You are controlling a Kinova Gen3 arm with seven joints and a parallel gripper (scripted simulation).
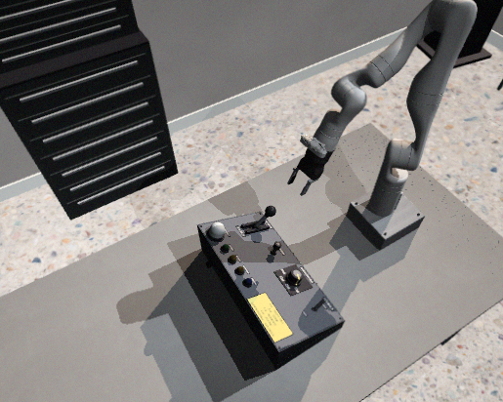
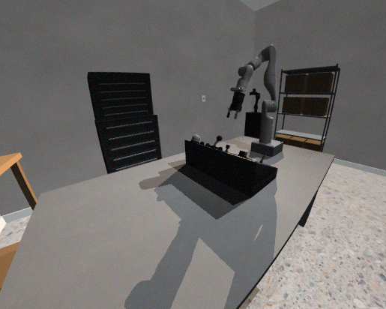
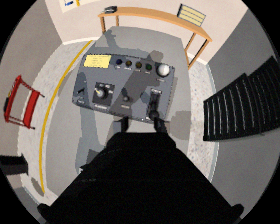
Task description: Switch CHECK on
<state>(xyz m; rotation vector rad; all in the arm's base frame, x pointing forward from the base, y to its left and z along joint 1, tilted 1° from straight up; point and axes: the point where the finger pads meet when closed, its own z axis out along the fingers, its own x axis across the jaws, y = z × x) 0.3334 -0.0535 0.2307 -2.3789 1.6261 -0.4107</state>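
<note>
The small switch lies 320 mm to the left of my hand, 200 mm below it and 70 mm ahead of it. From my hand the other things lie so: dark console (220 mm below, 150 mm to the left, 130 mm ahead); then ball-topped lever (180 mm below, 100 mm ahead, 40 mm to the right).
</note>
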